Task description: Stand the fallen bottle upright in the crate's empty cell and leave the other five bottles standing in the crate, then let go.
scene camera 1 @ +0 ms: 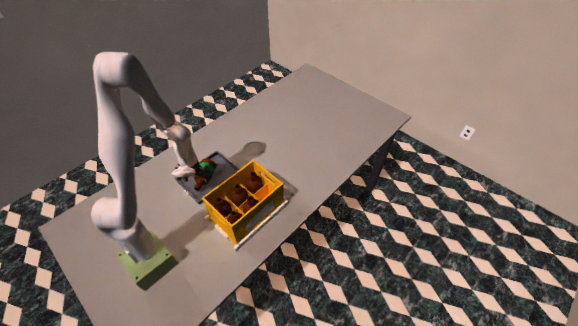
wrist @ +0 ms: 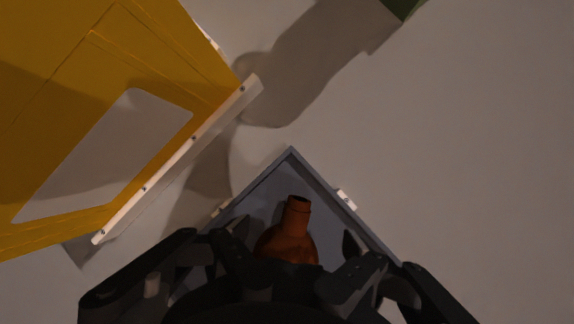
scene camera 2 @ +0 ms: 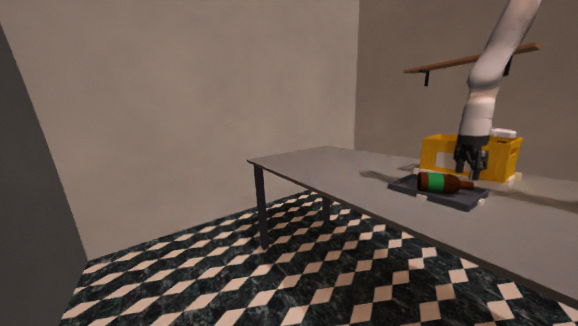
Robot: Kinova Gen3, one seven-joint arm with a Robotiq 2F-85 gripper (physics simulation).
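Note:
The fallen brown bottle with a green label lies on its side in the grey tray. My gripper is open and empty, pointing down close over the bottle's shoulder and neck. In the wrist view its fingers appear on either side of the bottle; the bottle's lower body is hidden. The yellow crate stands beside the tray. Several brown bottles stand upright in it. Its empty cell is at the front right in the first scene view.
White strips run along the crate's base. The green robot base stands on the grey table. A wooden shelf is on the wall behind the crate. The crate's wall rises close beside the tray.

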